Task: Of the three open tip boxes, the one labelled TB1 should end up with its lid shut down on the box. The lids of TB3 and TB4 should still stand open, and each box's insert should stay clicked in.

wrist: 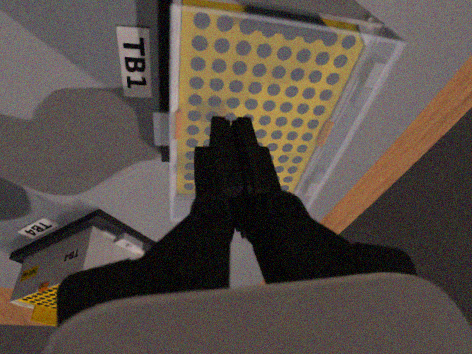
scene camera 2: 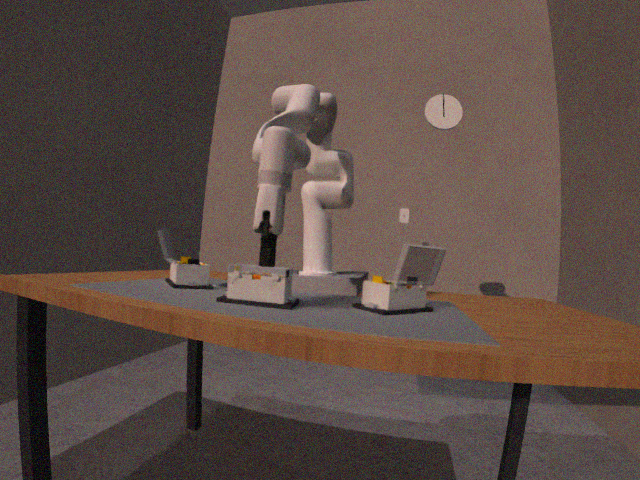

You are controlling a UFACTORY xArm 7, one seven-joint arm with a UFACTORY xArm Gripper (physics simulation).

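Seen in the pictures: gripper, between the fingertips: [wrist: 226, 142] [scene camera 2: 266, 266]; arm's base, origin of its link: [scene camera 2: 317, 274].
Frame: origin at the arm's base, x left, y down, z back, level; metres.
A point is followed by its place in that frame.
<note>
The TB1 box [scene camera 2: 258, 290] {x -0.016, y 0.013, z -0.460 m} is the middle one in the scene view. Its clear lid [scene camera 2: 264, 269] {x -0.007, y -0.030, z -0.458 m} [wrist: 349, 127] {x -0.005, y -0.034, z -0.453 m} lies low over it, nearly level; whether it is fully down I cannot tell. The yellow insert [wrist: 230, 56] {x 0.005, y -0.014, z -0.395 m} shows flat through it in the wrist view. My gripper [scene camera 2: 267, 263] {x -0.026, y -0.033, z -0.401 m} [wrist: 226, 142] {x -0.026, y -0.033, z -0.401 m} is shut and empty, fingers pointing down over the lid; in the scene view its tips meet the lid's back edge, and contact is unclear. TB4 [scene camera 2: 190, 274] {x -0.253, y 0.009, z -0.353 m} [wrist: 75, 255] {x -0.230, y 0.007, z -0.306 m}, at left, has its lid [scene camera 2: 165, 245] {x -0.303, y -0.060, z -0.399 m} standing open. The right box, apparently TB3 [scene camera 2: 393, 296] {x 0.249, y 0.007, z -0.386 m}, has its lid [scene camera 2: 421, 263] {x 0.302, y -0.065, z -0.383 m} open.
The boxes stand on dark bases on a blue-grey mat [scene camera 2: 336, 322] {x 0.156, y 0.043, z -0.528 m} on the wooden table [scene camera 2: 542, 330] {x 0.541, y 0.046, z -0.441 m} [wrist: 400, 160] {x -0.079, y 0.046, z -0.606 m}. The TB1 tag [wrist: 134, 61] {x -0.035, y 0.041, z -0.351 m} and TB4 tag [wrist: 38, 228] {x -0.242, y 0.041, z -0.260 m} lie beside their boxes. A dark object [scene camera 2: 492, 288] is at the back right.
</note>
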